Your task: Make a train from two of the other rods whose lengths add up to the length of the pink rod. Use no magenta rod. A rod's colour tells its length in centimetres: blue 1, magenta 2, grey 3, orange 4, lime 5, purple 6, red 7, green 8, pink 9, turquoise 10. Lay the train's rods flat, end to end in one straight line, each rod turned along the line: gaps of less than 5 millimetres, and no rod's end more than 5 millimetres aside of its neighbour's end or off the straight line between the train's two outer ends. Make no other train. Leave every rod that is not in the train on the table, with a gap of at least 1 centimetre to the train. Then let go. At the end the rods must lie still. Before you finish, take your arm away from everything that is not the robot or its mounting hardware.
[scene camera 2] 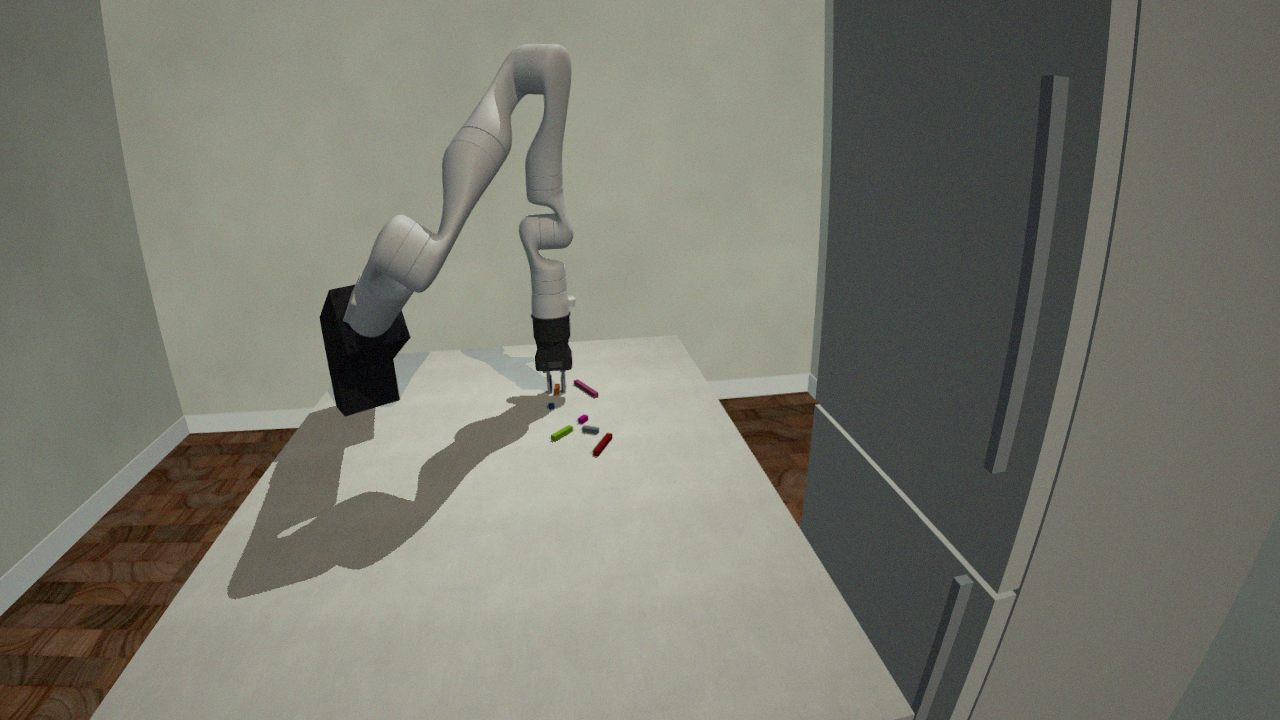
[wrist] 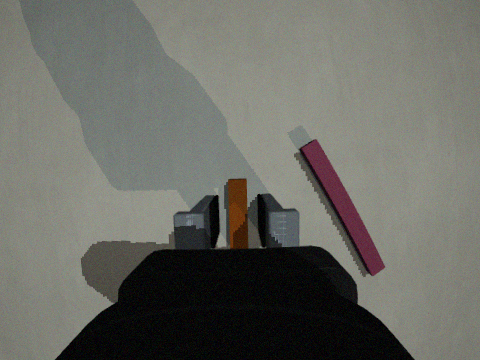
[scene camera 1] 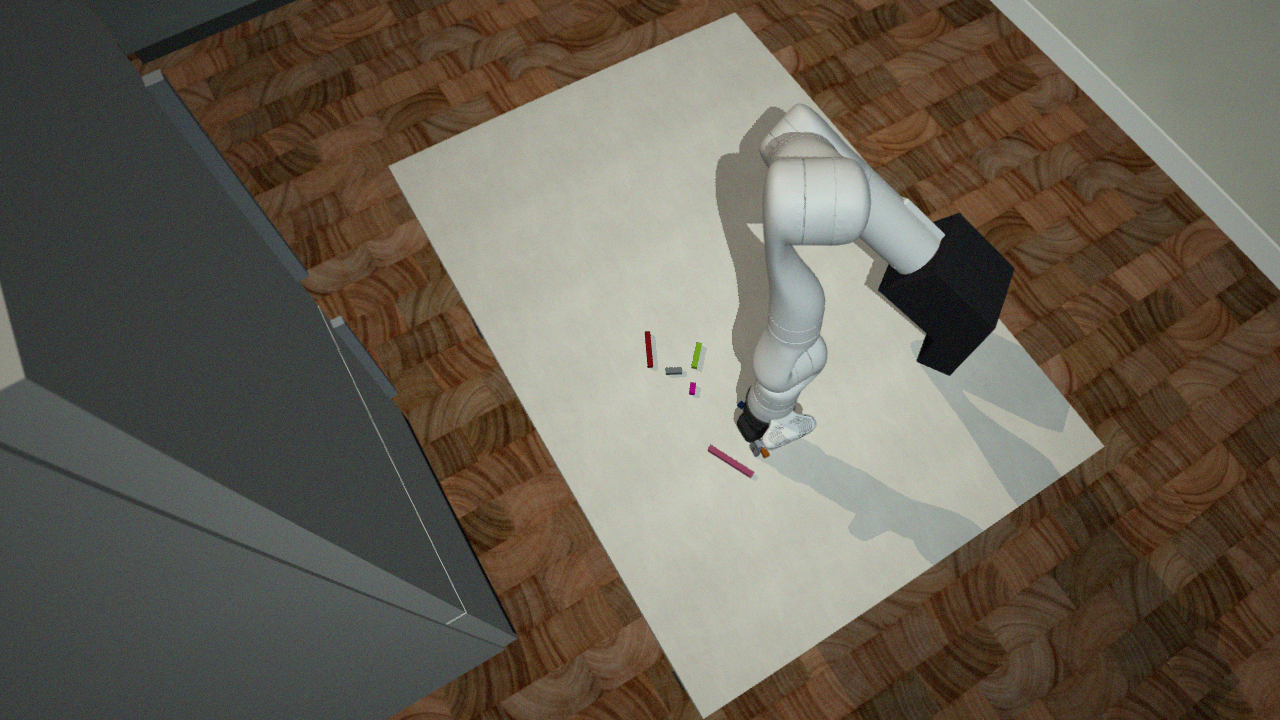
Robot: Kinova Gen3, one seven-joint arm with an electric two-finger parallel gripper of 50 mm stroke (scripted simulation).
Observation:
The pictures show: my gripper, an orange rod and a pink rod.
My gripper also shows in the wrist view and in scene camera 1.

